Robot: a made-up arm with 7 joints. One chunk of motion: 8 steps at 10 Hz.
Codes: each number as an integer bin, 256 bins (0 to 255) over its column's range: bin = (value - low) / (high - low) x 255, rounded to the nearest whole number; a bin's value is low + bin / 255 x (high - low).
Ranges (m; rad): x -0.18..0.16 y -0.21..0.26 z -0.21..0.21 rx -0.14..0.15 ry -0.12..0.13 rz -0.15..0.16
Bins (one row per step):
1: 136 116 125 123 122 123
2: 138 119 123 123 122 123
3: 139 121 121 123 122 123
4: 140 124 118 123 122 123
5: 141 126 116 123 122 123
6: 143 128 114 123 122 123
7: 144 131 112 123 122 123
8: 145 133 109 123 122 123
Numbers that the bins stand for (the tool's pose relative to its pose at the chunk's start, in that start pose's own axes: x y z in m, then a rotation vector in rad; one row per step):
1: 0.0013 0.0038 -0.0041 -0.0001 -0.0004 -0.0005
2: 0.0040 0.0093 -0.0074 -0.0001 -0.0004 -0.0005
3: 0.0053 0.0130 -0.0107 -0.0001 -0.0004 -0.0005
4: 0.0067 0.0185 -0.0156 -0.0001 -0.0004 -0.0005
5: 0.0080 0.0222 -0.0189 -0.0001 -0.0004 -0.0005
6: 0.0107 0.0259 -0.0222 -0.0001 -0.0004 -0.0005
7: 0.0120 0.0315 -0.0255 -0.0001 -0.0004 -0.0005
8: 0.0133 0.0351 -0.0305 -0.0001 -0.0004 -0.0005

